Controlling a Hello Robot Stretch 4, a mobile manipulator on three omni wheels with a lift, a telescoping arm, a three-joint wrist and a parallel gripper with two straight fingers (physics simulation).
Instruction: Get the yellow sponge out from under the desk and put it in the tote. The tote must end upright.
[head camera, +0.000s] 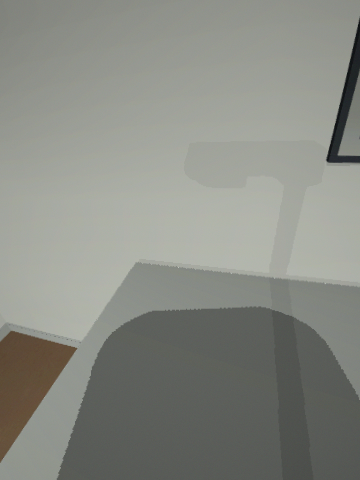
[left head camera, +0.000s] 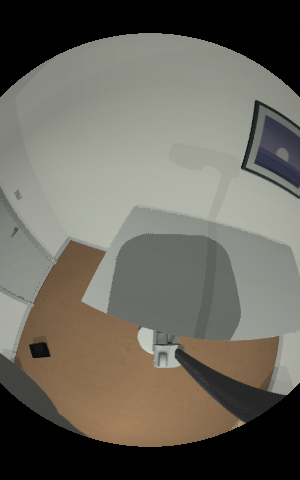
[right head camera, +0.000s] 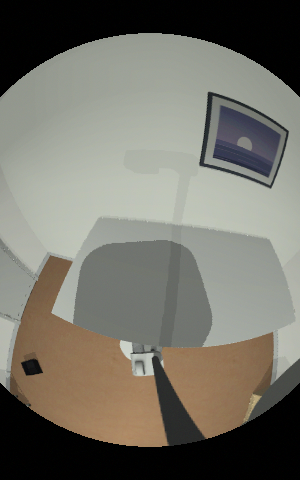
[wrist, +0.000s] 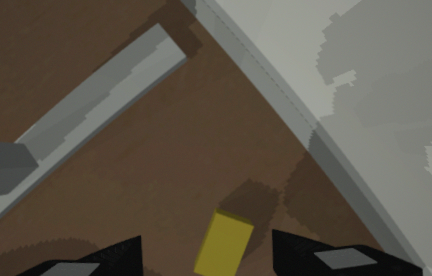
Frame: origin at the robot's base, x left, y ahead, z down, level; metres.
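Where they show: gripper, between the fingertips: (wrist: 207, 253).
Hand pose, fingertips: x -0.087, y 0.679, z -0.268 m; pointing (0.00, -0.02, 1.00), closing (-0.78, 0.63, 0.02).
After its pixels a point has its place.
The yellow sponge (wrist: 223, 245) @[x -0.153, y 0.630, z -0.018 m] lies on the brown floor in the wrist view, at the bottom centre, between the lines of the two fingers and partly cut off by the frame edge. My gripper (wrist: 207, 253) @[x -0.087, y 0.679, z -0.268 m] is open, with one black fingertip at the lower left and one at the lower right, and neither touches the sponge. The desk's grey-white top (head camera: 110, 300) @[x 0.297, y 0.680, z -0.924 m] (left head camera: 270, 280) @[x -0.695, y 0.265, z -0.923 m] (right head camera: 250, 285) @[x -0.698, y 0.212, z -0.923 m] hides the gripper and the sponge from the head views. The tote cannot be made out in these views.
A grey desk foot bar (wrist: 110, 90) lies on the floor at the upper left of the wrist view, and a wall with a baseboard (wrist: 280, 105) @[x -0.097, y 0.859, z -0.013 m] runs diagonally at the right. A small black object (left head camera: 40, 350) @[x 1.533, y -0.642, z 0.024 m] (right head camera: 32, 367) @[x 1.536, y -0.644, z 0.024 m] is on the floor left of the desk. A framed picture (right head camera: 245, 142) @[x -0.655, y 0.707, z -1.570 m] hangs on the wall.
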